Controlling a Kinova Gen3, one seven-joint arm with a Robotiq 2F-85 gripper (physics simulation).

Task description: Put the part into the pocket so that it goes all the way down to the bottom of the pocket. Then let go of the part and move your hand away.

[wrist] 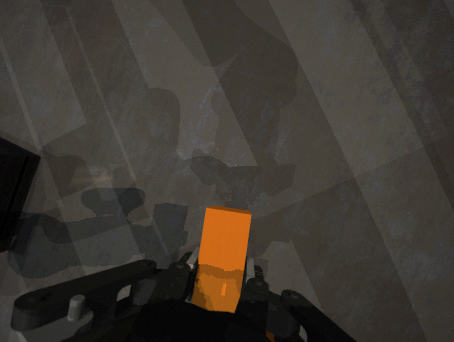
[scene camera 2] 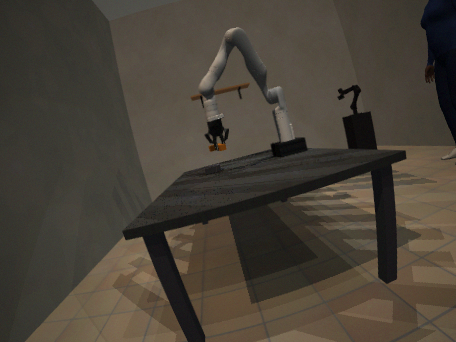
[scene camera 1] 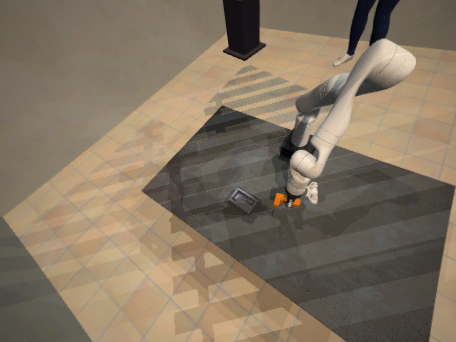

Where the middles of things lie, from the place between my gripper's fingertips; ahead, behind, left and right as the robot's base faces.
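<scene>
My gripper is 2 cm below the orange part [wrist: 222, 255], 1 cm to the left of it and 2 cm short of it.
</scene>
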